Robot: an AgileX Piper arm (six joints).
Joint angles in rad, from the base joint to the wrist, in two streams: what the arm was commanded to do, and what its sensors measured. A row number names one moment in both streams.
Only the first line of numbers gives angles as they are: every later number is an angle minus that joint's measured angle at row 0.
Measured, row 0:
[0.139 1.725 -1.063 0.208 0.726 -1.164]
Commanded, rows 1 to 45:
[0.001 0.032 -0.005 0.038 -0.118 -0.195]
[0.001 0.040 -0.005 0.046 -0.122 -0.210]
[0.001 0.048 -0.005 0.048 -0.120 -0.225]
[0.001 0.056 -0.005 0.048 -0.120 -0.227]
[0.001 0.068 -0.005 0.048 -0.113 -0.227]
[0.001 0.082 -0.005 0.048 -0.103 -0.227]
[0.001 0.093 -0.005 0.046 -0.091 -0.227]
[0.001 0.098 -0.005 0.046 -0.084 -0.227]
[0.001 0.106 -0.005 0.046 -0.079 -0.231]
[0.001 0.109 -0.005 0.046 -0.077 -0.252]
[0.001 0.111 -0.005 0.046 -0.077 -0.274]
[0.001 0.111 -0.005 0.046 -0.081 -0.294]
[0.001 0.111 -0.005 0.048 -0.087 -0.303]
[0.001 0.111 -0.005 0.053 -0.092 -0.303]
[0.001 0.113 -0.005 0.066 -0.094 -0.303]
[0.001 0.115 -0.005 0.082 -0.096 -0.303]
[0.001 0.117 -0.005 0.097 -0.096 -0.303]
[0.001 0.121 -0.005 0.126 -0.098 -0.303]
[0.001 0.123 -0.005 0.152 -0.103 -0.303]
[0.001 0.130 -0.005 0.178 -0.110 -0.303]
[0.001 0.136 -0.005 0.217 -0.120 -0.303]
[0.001 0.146 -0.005 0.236 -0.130 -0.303]
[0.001 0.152 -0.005 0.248 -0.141 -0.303]
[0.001 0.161 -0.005 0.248 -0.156 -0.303]
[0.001 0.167 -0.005 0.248 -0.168 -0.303]
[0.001 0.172 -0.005 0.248 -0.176 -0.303]
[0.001 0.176 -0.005 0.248 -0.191 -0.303]
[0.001 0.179 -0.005 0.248 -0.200 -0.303]
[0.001 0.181 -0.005 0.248 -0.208 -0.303]
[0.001 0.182 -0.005 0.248 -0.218 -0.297]
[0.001 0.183 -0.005 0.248 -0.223 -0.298]
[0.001 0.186 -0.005 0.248 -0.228 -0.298]
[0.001 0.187 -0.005 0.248 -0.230 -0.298]
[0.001 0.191 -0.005 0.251 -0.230 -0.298]
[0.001 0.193 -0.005 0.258 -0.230 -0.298]
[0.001 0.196 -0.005 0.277 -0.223 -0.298]
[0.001 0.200 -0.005 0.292 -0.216 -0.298]
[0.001 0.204 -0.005 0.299 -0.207 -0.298]
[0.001 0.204 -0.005 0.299 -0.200 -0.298]
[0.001 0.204 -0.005 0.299 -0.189 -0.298]
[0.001 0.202 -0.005 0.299 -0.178 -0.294]
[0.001 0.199 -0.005 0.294 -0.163 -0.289]
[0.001 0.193 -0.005 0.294 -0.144 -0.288]
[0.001 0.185 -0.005 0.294 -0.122 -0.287]
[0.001 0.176 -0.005 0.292 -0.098 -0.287]
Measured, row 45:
[0.000 0.188 -0.003 0.284 -0.184 -0.301]
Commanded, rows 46 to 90:
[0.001 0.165 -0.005 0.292 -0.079 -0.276]
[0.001 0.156 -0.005 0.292 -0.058 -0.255]
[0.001 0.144 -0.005 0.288 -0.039 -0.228]
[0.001 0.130 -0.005 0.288 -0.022 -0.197]
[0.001 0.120 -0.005 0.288 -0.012 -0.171]
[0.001 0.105 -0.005 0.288 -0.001 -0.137]
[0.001 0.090 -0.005 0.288 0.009 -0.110]
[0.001 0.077 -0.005 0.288 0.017 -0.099]
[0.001 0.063 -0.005 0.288 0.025 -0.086]
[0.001 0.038 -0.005 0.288 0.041 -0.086]
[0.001 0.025 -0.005 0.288 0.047 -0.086]
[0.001 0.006 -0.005 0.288 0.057 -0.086]
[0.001 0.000 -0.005 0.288 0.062 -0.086]
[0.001 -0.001 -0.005 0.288 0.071 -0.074]
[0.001 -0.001 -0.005 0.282 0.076 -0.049]
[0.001 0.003 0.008 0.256 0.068 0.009]
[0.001 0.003 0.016 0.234 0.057 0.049]
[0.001 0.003 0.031 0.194 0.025 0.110]
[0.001 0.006 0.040 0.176 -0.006 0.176]
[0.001 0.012 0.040 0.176 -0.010 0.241]
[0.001 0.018 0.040 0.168 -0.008 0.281]
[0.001 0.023 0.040 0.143 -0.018 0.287]
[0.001 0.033 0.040 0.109 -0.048 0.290]
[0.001 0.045 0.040 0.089 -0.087 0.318]
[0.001 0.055 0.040 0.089 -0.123 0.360]
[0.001 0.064 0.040 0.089 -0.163 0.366]
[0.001 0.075 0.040 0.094 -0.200 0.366]
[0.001 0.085 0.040 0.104 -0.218 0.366]
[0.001 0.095 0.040 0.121 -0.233 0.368]
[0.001 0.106 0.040 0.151 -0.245 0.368]
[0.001 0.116 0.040 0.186 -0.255 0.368]
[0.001 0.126 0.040 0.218 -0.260 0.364]
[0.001 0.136 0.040 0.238 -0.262 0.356]
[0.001 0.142 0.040 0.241 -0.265 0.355]
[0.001 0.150 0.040 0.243 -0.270 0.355]
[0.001 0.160 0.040 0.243 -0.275 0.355]
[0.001 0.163 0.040 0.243 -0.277 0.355]
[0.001 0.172 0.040 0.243 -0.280 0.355]
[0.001 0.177 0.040 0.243 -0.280 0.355]
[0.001 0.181 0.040 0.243 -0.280 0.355]
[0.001 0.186 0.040 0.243 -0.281 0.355]
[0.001 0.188 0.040 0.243 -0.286 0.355]
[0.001 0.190 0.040 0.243 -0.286 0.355]
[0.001 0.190 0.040 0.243 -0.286 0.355]
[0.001 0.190 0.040 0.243 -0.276 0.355]
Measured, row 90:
[0.000 0.182 0.037 0.235 -0.271 0.359]
